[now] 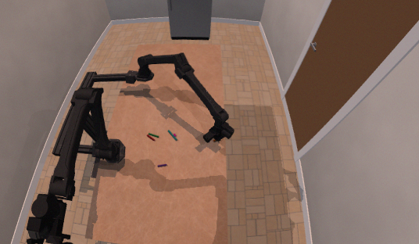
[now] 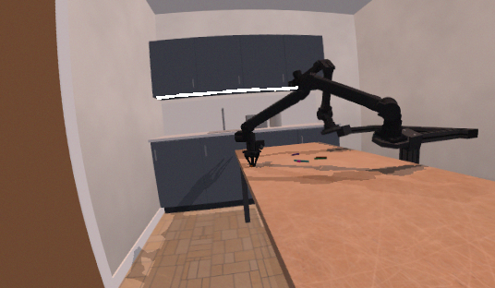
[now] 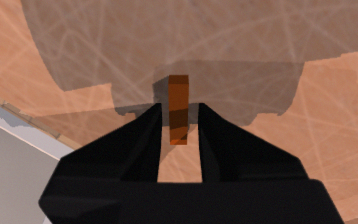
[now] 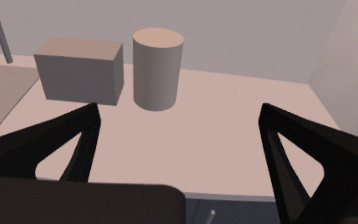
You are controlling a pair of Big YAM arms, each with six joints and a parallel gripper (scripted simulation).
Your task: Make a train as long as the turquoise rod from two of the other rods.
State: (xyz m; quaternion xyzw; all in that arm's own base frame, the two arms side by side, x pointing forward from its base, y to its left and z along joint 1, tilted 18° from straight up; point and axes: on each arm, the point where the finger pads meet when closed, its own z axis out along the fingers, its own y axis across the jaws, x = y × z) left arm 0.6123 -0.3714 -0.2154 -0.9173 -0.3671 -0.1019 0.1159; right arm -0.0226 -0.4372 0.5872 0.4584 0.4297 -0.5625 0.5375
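Now: left hand right at the orange rod. Round my left hand: red rod: 460 mm behind, 60 mm to the right; then green rod: 440 mm behind, 40 mm to the right; then turquoise rod: 310 mm behind, 20 mm to the right.
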